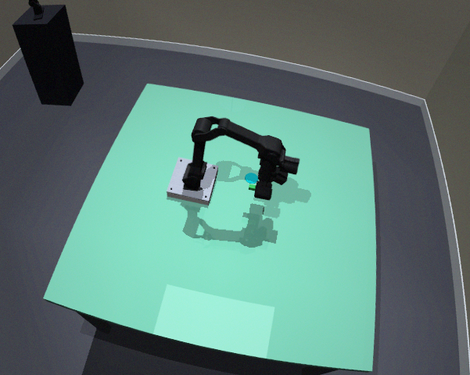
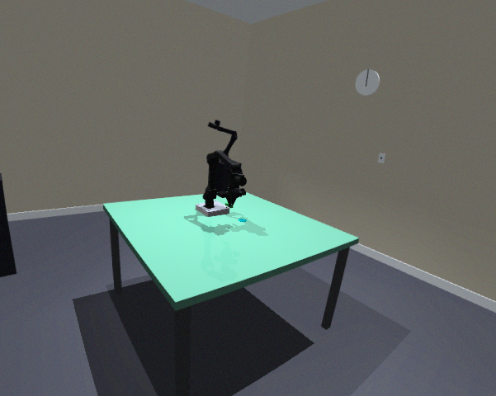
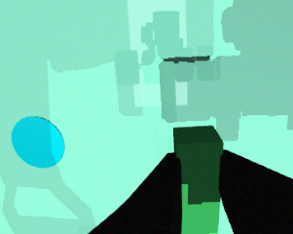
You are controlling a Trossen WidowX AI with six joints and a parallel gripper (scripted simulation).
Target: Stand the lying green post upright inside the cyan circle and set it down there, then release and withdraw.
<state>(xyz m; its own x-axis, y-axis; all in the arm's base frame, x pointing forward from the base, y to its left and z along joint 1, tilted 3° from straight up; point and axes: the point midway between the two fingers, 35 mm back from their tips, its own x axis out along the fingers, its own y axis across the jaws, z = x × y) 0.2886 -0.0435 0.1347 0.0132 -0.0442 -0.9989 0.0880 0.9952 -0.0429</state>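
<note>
Now: gripper tip 2 cm past the green post. From my gripper tip the other things lie so: cyan circle (15 cm to the left, 13 cm below, 3 cm behind).
</note>
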